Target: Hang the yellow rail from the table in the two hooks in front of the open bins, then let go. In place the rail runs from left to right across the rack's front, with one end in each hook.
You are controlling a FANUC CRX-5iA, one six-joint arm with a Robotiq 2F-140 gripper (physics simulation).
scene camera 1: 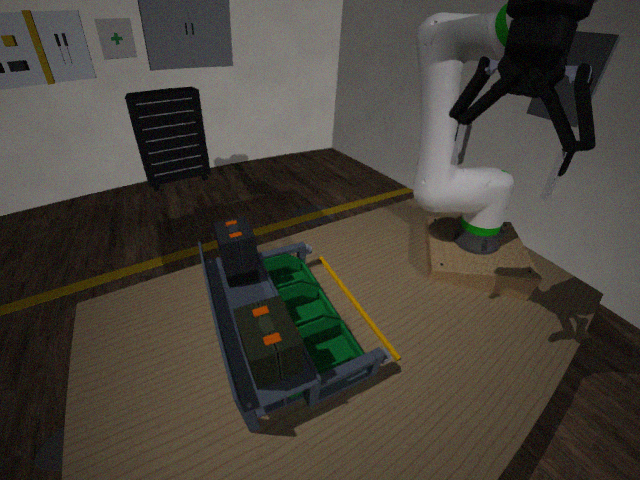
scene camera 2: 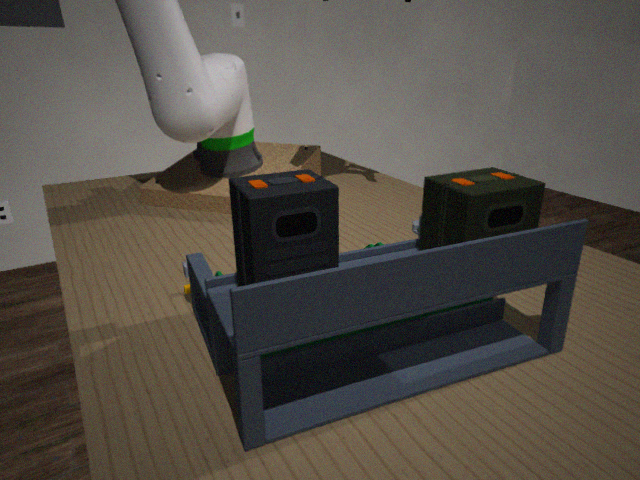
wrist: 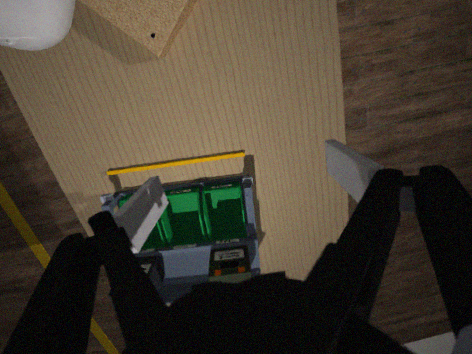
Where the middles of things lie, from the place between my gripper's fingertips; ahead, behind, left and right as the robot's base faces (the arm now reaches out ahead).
Scene:
My gripper is now 340 mm short of the olive green case (scene camera 2: 458, 207), 110 mm to the left of it and 250 mm above it. Round my hand: dark grey case (scene camera 2: 284, 224): 300 mm ahead, 340 mm to the right, 240 mm below.

